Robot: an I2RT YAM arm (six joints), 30 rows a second.
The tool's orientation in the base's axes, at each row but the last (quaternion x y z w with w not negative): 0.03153, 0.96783, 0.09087, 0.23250; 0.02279, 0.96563, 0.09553, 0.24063; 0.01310, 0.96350, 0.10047, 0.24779; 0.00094, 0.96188, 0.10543, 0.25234; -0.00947, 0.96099, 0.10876, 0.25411; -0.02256, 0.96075, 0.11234, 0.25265
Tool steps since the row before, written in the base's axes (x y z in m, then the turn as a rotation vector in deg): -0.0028, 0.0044, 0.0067, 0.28, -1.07, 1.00; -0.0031, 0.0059, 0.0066, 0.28, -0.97, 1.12; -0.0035, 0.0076, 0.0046, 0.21, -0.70, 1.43; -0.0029, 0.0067, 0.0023, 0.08, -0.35, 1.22; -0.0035, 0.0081, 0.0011, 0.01, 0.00, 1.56; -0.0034, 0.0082, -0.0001, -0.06, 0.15, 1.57
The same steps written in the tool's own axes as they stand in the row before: 0.0000, 0.0055, -0.0064, -0.80, -0.85, -0.92; 0.0002, 0.0071, -0.0061, -0.85, -0.73, -1.01; 0.0015, 0.0085, -0.0042, -0.92, -0.40, -1.26; 0.0018, 0.0072, -0.0020, -0.68, -0.10, -1.07; 0.0028, 0.0084, -0.0009, -0.77, 0.32, -1.32; 0.0031, 0.0083, 0.0003, -0.72, 0.47, -1.32
